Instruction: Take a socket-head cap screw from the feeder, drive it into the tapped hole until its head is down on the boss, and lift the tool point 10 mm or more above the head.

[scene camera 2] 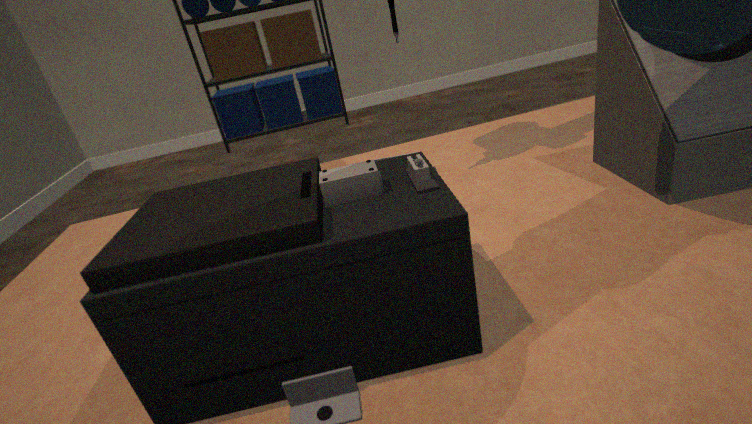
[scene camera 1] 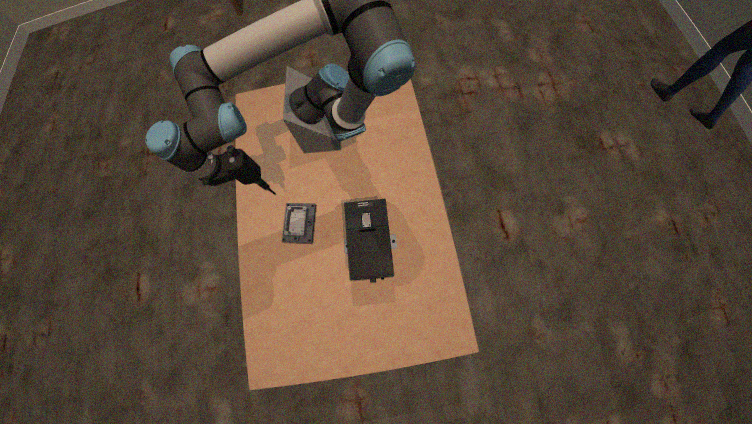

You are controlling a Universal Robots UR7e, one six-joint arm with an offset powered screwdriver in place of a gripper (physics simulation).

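Observation:
The screwdriver tip (scene camera 1: pixel 273 192) (scene camera 2: pixel 396 34) is up in the air, left of the feeder and just above the fixture plate in the overhead view. A small light-grey screw (scene camera 2: pixel 397 38) shows at the end of the dark bit in scene camera 2. The black feeder (scene camera 1: pixel 371 255) (scene camera 2: pixel 289 310) stands on the table; its small pick-up block (scene camera 2: pixel 422 180) is at the end nearer the robot base, with a small round shape in its top. The light-grey workpiece (scene camera 1: pixel 297 221) lies on the dark fixture plate (scene camera 1: pixel 310 227). Its tapped hole and boss are too small to make out.
The feeder has a raised lid (scene camera 2: pixel 210 221), a light block (scene camera 2: pixel 351 184) and a side bracket (scene camera 1: pixel 393 241) (scene camera 2: pixel 325 402). The robot's grey pedestal (scene camera 1: pixel 315 141) (scene camera 2: pixel 626 115) stands at the table's back. A person's legs (scene camera 1: pixel 708 63) show on the floor at right.

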